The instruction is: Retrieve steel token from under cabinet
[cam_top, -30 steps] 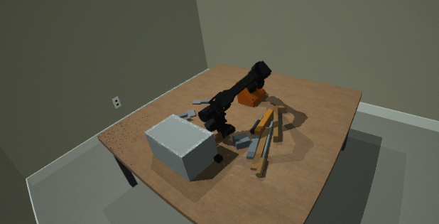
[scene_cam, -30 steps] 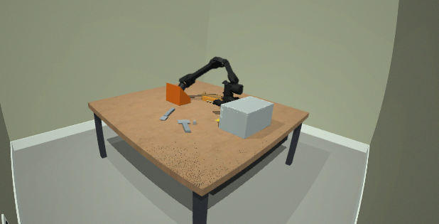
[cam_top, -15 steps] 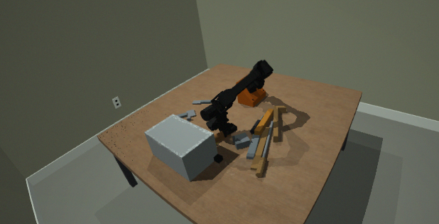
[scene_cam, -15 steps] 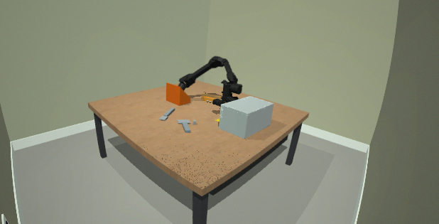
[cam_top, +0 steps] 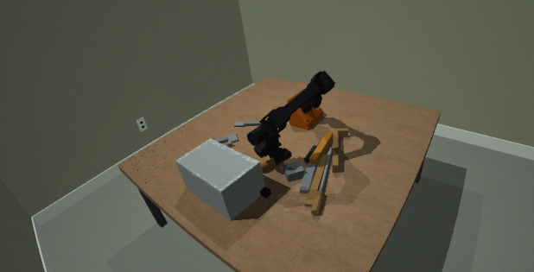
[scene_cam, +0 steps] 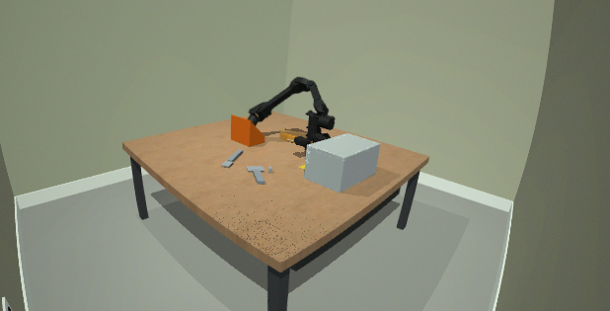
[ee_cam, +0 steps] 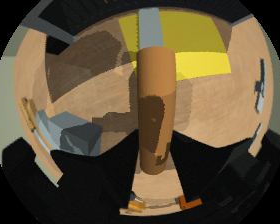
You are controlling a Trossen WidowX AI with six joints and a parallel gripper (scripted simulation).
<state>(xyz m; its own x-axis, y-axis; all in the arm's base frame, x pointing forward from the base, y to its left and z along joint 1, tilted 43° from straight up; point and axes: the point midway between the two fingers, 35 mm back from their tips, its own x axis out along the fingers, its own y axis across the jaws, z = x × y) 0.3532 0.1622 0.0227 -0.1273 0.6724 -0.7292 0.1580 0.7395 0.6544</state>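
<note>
Now: the orange bar 20 cm behind my gripper tip, 10 cm to the left of it and 1 cm above it. From my gripper tip the other things lie so: grey block (11 cm to the left, 1 cm above); wooden stick (21 cm to the left, 4 cm behind); grey t-piece (36 cm to the right, 3 cm ahead).
</note>
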